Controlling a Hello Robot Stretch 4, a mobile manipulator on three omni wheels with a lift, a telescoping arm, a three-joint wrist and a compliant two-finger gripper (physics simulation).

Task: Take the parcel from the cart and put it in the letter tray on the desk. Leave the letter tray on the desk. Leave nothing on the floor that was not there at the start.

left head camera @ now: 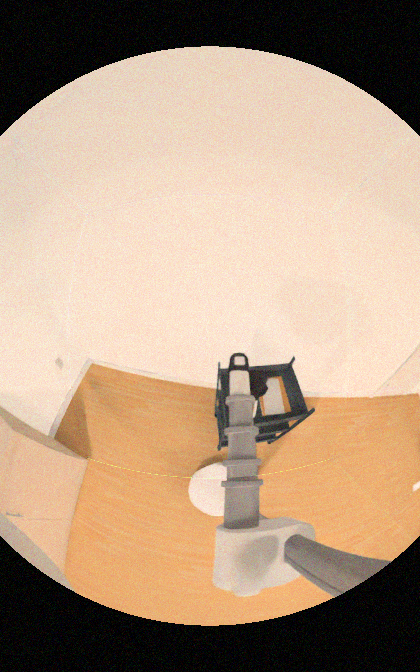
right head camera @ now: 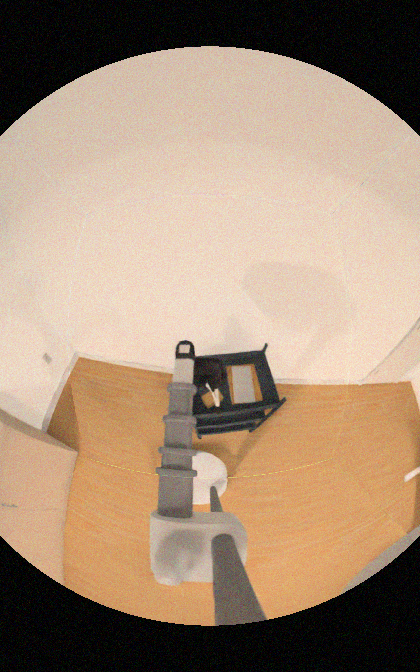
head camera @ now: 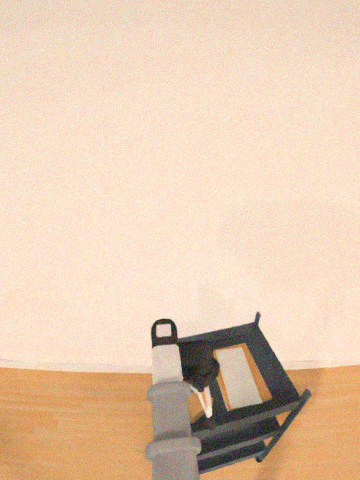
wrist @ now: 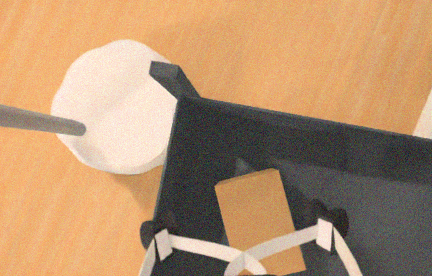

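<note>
The parcel is a small brown box lying on the top shelf of the dark cart, near one corner. My gripper is open. Its two fingertips stand well apart on either side of the parcel in the wrist view, with the parcel below and between them, not visibly touched. The white finger strips hide part of the parcel's lower end. In the left head view the arm and wrist hide the parcel. The letter tray does not show in any view.
A flat brown item with a grey top lies beside the parcel on the cart. My round white base stands close to the cart. A wall is behind the cart. A large beige piece of furniture is at the left.
</note>
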